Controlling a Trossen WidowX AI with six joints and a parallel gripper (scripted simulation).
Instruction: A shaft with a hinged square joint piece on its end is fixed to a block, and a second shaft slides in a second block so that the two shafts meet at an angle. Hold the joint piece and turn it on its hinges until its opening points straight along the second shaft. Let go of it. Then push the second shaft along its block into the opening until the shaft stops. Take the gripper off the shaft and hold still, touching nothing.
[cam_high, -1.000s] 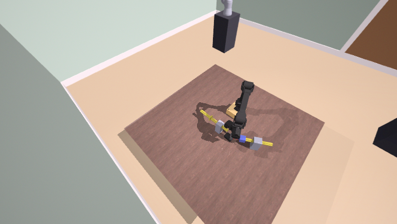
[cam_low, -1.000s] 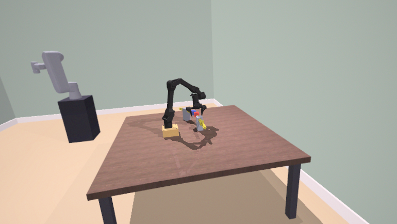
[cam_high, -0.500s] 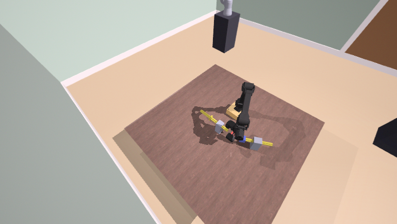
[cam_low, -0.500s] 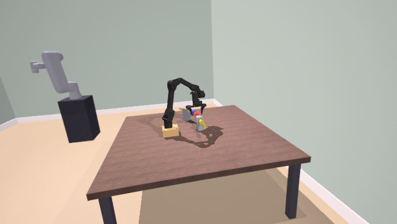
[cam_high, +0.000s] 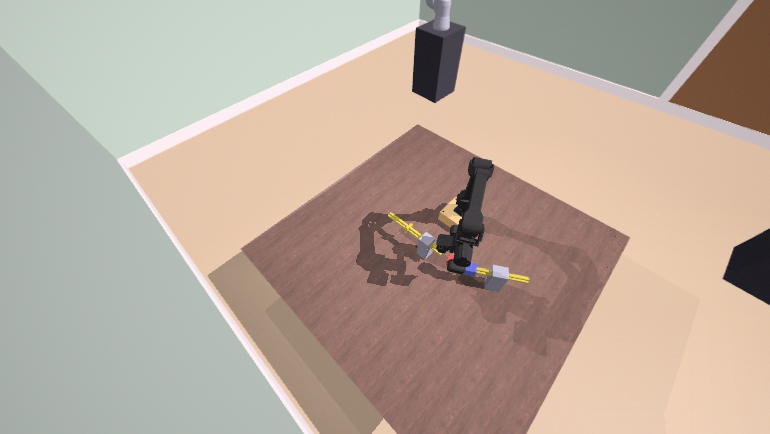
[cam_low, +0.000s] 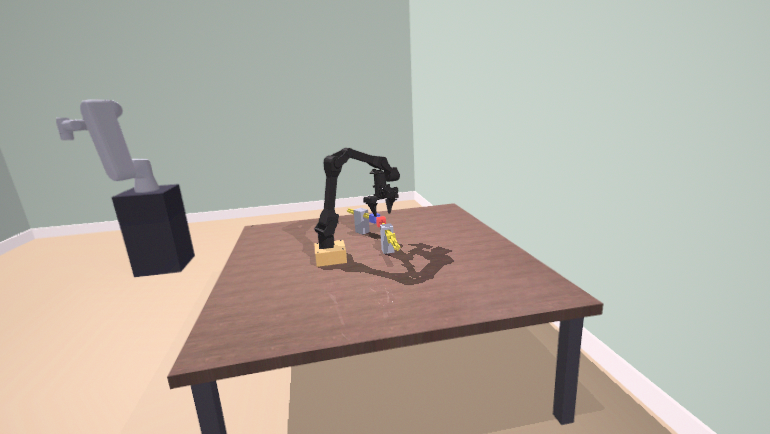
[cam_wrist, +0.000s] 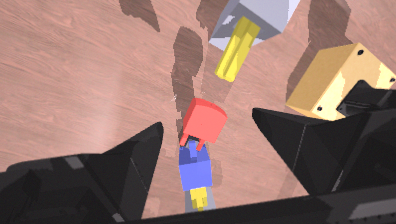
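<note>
Right now my gripper tip is 4 cm above the red square joint piece, 1 cm to the right of it and 1 cm past it.
</note>
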